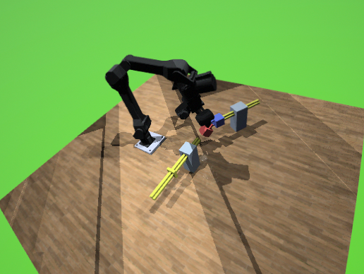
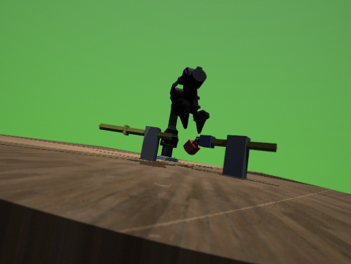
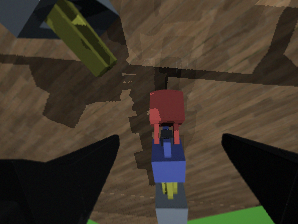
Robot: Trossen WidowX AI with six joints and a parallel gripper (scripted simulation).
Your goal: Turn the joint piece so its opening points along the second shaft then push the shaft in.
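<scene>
The red joint piece lies 1 cm to the left of my gripper tip and 6 cm below it.
</scene>
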